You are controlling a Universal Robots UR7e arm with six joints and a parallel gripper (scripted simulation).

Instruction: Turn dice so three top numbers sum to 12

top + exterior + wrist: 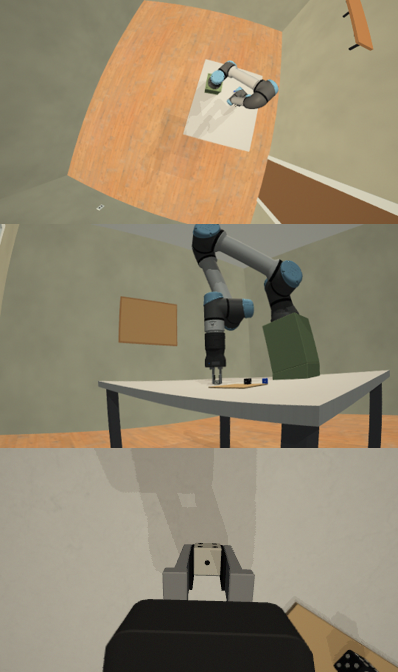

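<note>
My hand is 150 mm to the right of the black die, 30 mm past it and 10 mm above it. Also, from my hand: blue die: 170 mm to the left, 90 mm behind, 10 mm below; white die: 10 mm below; tan mat: 160 mm to the left, 20 mm below, 20 mm ahead.
</note>
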